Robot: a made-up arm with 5 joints. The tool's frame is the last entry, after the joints. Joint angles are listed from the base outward.
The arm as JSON. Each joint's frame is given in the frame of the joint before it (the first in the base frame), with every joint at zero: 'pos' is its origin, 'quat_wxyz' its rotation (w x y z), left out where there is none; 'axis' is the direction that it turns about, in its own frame. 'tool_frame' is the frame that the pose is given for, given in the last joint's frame.
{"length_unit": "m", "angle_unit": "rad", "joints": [
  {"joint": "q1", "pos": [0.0, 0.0, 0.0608], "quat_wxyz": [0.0, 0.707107, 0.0, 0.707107], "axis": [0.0, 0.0, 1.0]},
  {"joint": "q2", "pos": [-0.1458, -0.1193, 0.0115], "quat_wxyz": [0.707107, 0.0, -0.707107, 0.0], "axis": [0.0, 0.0, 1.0]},
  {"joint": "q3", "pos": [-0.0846, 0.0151, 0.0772], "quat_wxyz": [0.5, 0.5, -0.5, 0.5], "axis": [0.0, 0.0, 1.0]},
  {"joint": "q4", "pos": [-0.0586, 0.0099, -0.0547], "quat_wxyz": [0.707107, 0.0, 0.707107, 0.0], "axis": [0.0, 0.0, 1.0]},
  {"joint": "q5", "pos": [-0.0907, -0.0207, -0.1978], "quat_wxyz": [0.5, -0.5, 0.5, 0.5], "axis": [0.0, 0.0, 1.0]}
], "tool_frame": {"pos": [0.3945, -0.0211, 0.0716], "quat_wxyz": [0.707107, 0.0, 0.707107, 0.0]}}
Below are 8 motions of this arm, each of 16 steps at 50 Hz.
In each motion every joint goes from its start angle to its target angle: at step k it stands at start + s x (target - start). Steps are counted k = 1, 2, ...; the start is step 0. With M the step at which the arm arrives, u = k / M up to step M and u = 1 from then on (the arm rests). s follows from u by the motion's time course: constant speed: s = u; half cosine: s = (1 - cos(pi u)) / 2; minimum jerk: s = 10 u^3 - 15 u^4 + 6 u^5.
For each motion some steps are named. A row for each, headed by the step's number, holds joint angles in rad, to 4 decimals.
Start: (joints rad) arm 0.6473 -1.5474 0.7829 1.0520 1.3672
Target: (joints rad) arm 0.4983 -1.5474 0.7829 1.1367 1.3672
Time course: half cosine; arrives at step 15
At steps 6, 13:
6: 0.5958 -1.5474 0.7829 1.0813 1.3672
13: 0.5047 -1.5474 0.7829 1.1330 1.3672

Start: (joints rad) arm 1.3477 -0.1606 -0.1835 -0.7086 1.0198
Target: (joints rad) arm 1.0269 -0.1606 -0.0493 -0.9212 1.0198
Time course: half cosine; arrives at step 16
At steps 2, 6, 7, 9, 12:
2: 1.3355 -0.1606 -0.1784 -0.7167 1.0198
6: 1.2487 -0.1606 -0.1421 -0.7742 1.0198
7: 1.2186 -0.1606 -0.1295 -0.7942 1.0198
9: 1.1560 -0.1606 -0.1033 -0.8356 1.0198
12: 1.0739 -0.1606 -0.0690 -0.8901 1.0198

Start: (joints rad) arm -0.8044 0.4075 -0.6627 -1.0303 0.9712
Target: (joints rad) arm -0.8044 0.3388 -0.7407 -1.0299 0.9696
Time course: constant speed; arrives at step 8
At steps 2, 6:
2: -0.8044 0.3903 -0.6822 -1.0302 0.9708
6: -0.8044 0.3560 -0.7212 -1.0300 0.9700

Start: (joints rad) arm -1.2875 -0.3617 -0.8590 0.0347 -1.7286
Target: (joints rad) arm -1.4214 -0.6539 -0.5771 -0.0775 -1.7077
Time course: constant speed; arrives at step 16
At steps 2, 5, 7, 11, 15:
2: -1.3042 -0.3982 -0.8238 0.0207 -1.7260
5: -1.3293 -0.4530 -0.7709 -0.0004 -1.7221
7: -1.3461 -0.4895 -0.7357 -0.0144 -1.7195
11: -1.3796 -0.5626 -0.6652 -0.0424 -1.7142
15: -1.4130 -0.6356 -0.5947 -0.0705 -1.7090

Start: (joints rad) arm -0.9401 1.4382 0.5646 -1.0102 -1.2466
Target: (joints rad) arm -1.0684 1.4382 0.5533 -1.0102 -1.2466
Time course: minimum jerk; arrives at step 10
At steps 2, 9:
2: -0.9475 1.4382 0.5639 -1.0102 -1.2466
9: -1.0673 1.4382 0.5534 -1.0102 -1.2466

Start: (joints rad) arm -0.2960 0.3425 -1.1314 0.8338 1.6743
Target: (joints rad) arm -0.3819 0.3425 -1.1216 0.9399 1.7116
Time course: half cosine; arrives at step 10
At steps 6, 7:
6: -0.3522 0.3425 -1.1250 0.9032 1.6987
7: -0.3642 0.3425 -1.1236 0.9180 1.7039

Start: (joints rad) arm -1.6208 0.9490 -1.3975 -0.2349 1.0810
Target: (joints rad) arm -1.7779 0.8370 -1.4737 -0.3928 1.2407
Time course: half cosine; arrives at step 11
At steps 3, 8, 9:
3: -1.6479 0.9297 -1.4106 -0.2621 1.1086
8: -1.7508 0.8563 -1.4606 -0.3656 1.2131
9: -1.7654 0.8459 -1.4677 -0.3803 1.2280

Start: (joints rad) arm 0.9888 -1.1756 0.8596 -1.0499 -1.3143
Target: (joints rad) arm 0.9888 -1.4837 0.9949 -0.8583 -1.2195
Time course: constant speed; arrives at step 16
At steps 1, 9, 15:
1: 0.9888 -1.1949 0.8681 -1.0379 -1.3084
9: 0.9888 -1.3489 0.9357 -0.9421 -1.2610
15: 0.9888 -1.4644 0.9864 -0.8703 -1.2254

